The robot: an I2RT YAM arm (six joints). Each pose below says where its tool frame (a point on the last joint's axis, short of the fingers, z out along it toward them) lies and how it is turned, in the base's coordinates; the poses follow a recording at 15 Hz.
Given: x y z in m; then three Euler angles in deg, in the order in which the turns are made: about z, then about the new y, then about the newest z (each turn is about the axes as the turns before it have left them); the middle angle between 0 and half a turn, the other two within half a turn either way.
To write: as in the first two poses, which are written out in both.
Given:
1: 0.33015, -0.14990, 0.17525, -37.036, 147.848, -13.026
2: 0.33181, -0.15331, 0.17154, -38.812, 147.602, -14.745
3: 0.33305, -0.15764, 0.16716, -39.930, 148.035, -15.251
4: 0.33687, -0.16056, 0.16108, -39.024, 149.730, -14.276
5: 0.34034, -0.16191, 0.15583, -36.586, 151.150, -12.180
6: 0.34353, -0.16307, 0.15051, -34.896, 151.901, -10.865
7: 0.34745, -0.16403, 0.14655, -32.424, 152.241, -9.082
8: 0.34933, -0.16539, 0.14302, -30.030, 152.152, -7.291
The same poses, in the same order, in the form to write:
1: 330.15, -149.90, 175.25, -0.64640, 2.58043, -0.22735
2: 331.81, -153.31, 171.54, -0.67740, 2.57614, -0.25735
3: 333.05, -157.64, 167.16, -0.69691, 2.58370, -0.26618
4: 336.87, -160.56, 161.08, -0.68110, 2.61328, -0.24916
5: 340.34, -161.91, 155.83, -0.63855, 2.63807, -0.21258
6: 343.53, -163.07, 150.51, -0.60905, 2.65117, -0.18963
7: 347.45, -164.03, 146.55, -0.56591, 2.65711, -0.15851
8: 349.33, -165.39, 143.02, -0.52412, 2.65555, -0.12725
